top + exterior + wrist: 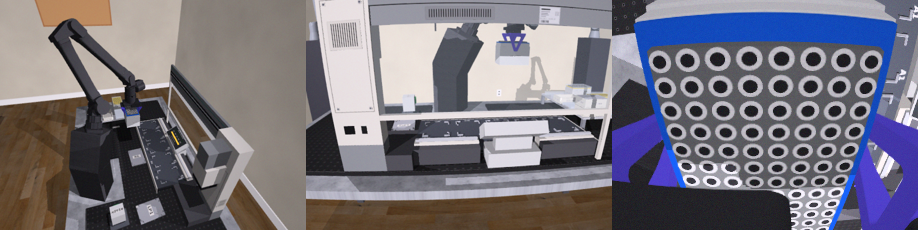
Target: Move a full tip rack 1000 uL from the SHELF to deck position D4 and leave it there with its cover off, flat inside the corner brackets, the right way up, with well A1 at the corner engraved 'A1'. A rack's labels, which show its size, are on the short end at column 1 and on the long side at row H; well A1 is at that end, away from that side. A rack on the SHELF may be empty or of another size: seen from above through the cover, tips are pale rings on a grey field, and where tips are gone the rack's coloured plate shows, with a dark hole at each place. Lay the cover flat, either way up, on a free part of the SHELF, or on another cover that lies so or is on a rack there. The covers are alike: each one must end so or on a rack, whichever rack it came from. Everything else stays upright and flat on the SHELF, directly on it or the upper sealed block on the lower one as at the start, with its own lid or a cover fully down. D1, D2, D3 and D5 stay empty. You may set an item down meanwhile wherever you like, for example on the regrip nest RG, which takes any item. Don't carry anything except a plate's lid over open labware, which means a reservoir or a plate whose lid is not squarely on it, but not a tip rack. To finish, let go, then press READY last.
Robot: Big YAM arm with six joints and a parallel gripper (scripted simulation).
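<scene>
My hand is 340 mm above the regrip nest RG, 90 mm to the left of it and 10 mm short of it. From my hand the other things lie so: stacked block 380 mm to the left, 220 mm below, 70 mm ahead; shelf label 350 mm below, 290 mm to the left, 90 mm behind; tip rack 10 mm to the right, 10 mm ahead.
</scene>
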